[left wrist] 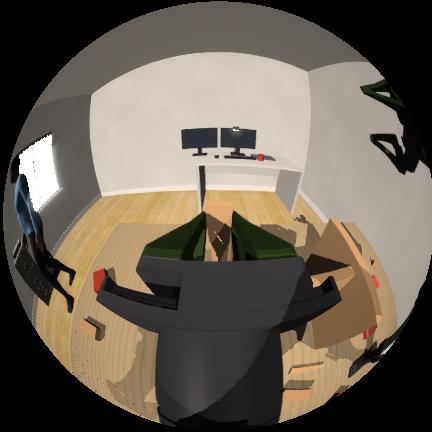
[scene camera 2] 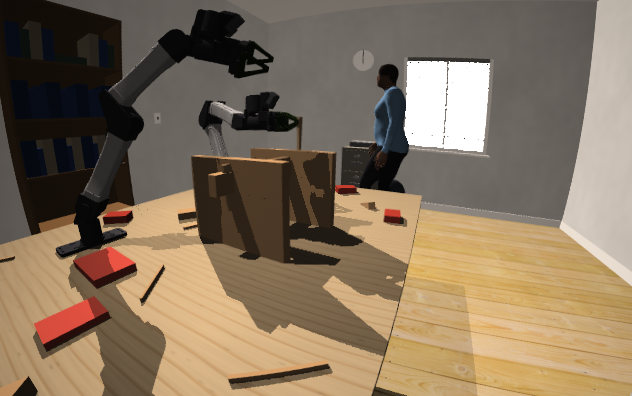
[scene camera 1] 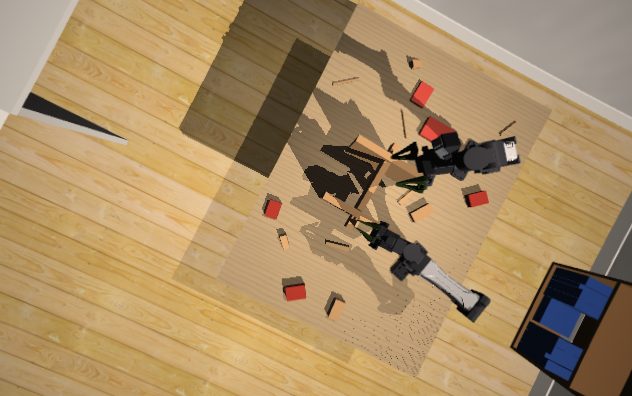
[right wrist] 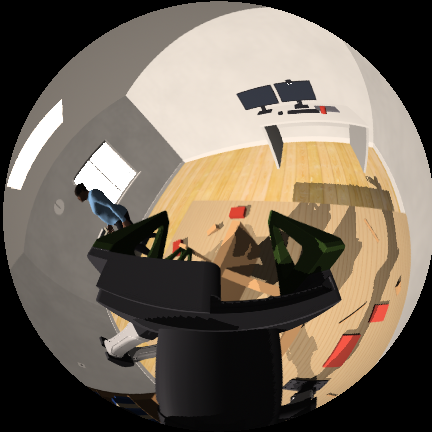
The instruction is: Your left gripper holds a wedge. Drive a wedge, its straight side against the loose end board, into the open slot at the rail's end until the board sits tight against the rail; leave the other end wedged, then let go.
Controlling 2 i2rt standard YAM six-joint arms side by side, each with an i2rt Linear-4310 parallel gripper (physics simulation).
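Frame: origin at the left arm's base, x back, y right, z up, level; metres.
Seen in the pictures: left gripper, fingertip midpoint: (left wrist: 218, 216) (scene camera 2: 300, 121) (scene camera 1: 355, 223) (right wrist: 186, 246); right gripper, fingertip midpoint: (left wrist: 367, 116) (scene camera 2: 271, 64) (scene camera 1: 393, 170) (right wrist: 217, 215); right arm's base, link origin: (scene camera 2: 93, 242).
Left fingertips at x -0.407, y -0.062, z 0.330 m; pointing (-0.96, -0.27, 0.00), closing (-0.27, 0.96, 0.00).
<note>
Pixels of each thing's top centre, then the offset from my left fingertips to it. "*": a spot on its surface instead.
- upright wooden wedge, top centre: (left wrist: 216, 202) (scene camera 2: 300, 116) dz +0.016, dx +0.003, dy -0.001 m
- lower end board, surface spot: (scene camera 1: 336, 202) * dz -0.093, dx -0.090, dy +0.014 m
- rail, top centre: (left wrist: 318, 280) (right wrist: 259, 285) (scene camera 1: 373, 186) dz -0.113, dx -0.021, dy +0.168 m
- rail end, surface spot: (scene camera 2: 218, 184) * dz -0.145, dx -0.076, dy +0.353 m
The left gripper (scene camera 1: 354, 222) (scene camera 2: 298, 121) (left wrist: 218, 216) is shut on an upright wooden wedge (scene camera 2: 299, 135) (left wrist: 218, 227), beside the outer face of the lower end board (scene camera 1: 336, 202) in scene camera 1. This board (scene camera 2: 322, 175) (left wrist: 345, 305) is the far one in scene camera 2. The rail (scene camera 1: 371, 186) runs between it and the other end board (scene camera 1: 367, 146) (scene camera 2: 245, 210). A rail end (scene camera 2: 218, 184) with a wedge (scene camera 2: 225, 168) in it sticks out through that board. The slot beside the held wedge is hidden. The right gripper (scene camera 1: 395, 170) (scene camera 2: 270, 64) (left wrist: 366, 112) (right wrist: 218, 212) is open and empty, high above the assembly.
Red blocks (scene camera 1: 272, 209) (scene camera 1: 295, 292) (scene camera 1: 478, 199) (scene camera 2: 72, 322), small wooden blocks (scene camera 1: 421, 212) (scene camera 1: 336, 309) and thin strips (scene camera 1: 337, 244) (scene camera 2: 280, 373) lie around the boards. A person (scene camera 2: 392, 120) stands beyond the table. A bookshelf (scene camera 2: 65, 121) is at the left in scene camera 2.
</note>
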